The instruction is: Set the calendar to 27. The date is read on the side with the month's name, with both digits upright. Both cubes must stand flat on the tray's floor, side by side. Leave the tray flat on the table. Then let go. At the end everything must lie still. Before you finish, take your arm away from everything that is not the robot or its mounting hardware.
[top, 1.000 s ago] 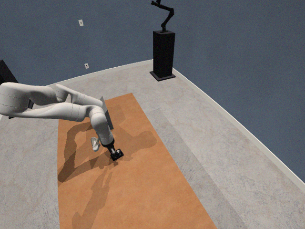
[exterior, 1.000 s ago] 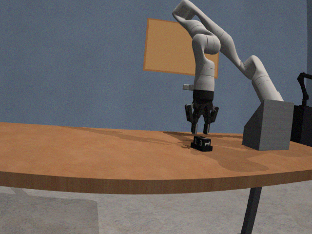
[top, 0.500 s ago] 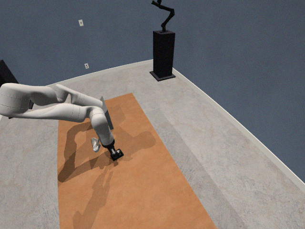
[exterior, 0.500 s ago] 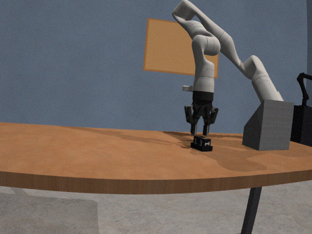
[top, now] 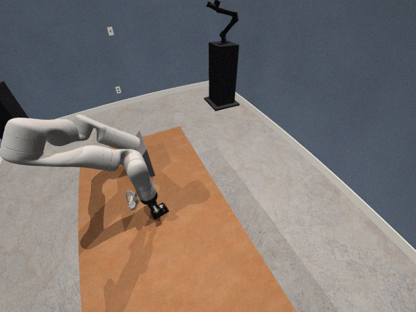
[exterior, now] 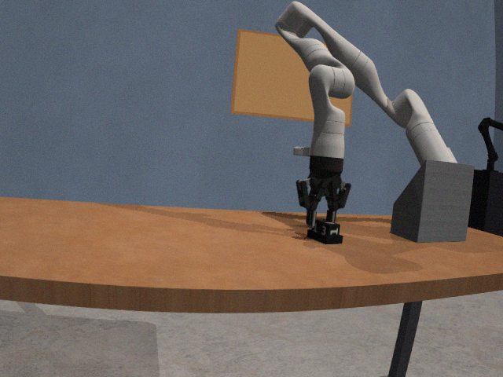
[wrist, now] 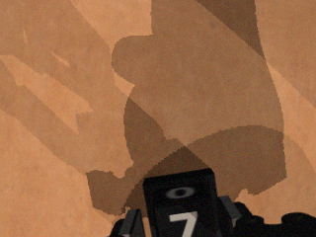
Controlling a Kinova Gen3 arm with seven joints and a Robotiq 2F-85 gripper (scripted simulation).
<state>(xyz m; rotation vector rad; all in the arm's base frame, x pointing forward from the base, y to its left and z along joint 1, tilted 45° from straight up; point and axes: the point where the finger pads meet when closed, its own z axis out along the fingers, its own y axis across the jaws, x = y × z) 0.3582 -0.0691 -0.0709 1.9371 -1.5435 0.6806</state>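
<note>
My gripper is now 10 mm past the black tray, 20 mm to the right of it and 30 mm above it.
</note>
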